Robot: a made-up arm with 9 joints. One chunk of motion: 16 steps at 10 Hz.
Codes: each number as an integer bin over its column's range. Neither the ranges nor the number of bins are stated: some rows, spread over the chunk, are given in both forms.
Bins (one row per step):
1: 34 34 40 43 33 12
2: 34 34 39 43 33 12
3: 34 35 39 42 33 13
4: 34 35 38 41 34 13
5: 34 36 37 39 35 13
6: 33 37 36 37 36 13
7: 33 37 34 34 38 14
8: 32 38 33 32 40 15
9: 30 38 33 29 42 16
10: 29 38 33 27 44 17
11: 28 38 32 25 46 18
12: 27 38 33 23 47 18
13: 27 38 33 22 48 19
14: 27 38 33 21 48 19
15: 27 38 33 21 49 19
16: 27 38 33 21 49 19
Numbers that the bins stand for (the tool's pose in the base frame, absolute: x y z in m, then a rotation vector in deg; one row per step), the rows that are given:
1: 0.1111 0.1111 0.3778 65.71 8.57 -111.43
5: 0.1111 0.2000 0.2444 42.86 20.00 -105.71
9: -0.0667 0.2889 0.0667 -14.29 60.00 -88.57
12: -0.2000 0.2889 0.0667 -48.57 88.57 -77.14
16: -0.2000 0.2889 0.0667 -60.00 100.00 -71.43
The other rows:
2: 0.1111 0.1111 0.3333 65.71 8.57 -111.43
3: 0.1111 0.1556 0.3333 60.00 8.57 -105.71
4: 0.1111 0.1556 0.2889 54.29 14.29 -105.71
6: 0.0667 0.2444 0.2000 31.43 25.71 -105.71
7: 0.0667 0.2444 0.1111 14.29 37.14 -100.00
8: 0.0222 0.2889 0.0667 2.86 48.57 -94.29
10: -0.1111 0.2889 0.0667 -25.71 71.43 -82.86
11: -0.1556 0.2889 0.0222 -37.14 82.86 -77.14
13: -0.2000 0.2889 0.0667 -54.29 94.29 -71.43
14: -0.2000 0.2889 0.0667 -60.00 94.29 -71.43
15: -0.2000 0.2889 0.0667 -60.00 100.00 -71.43

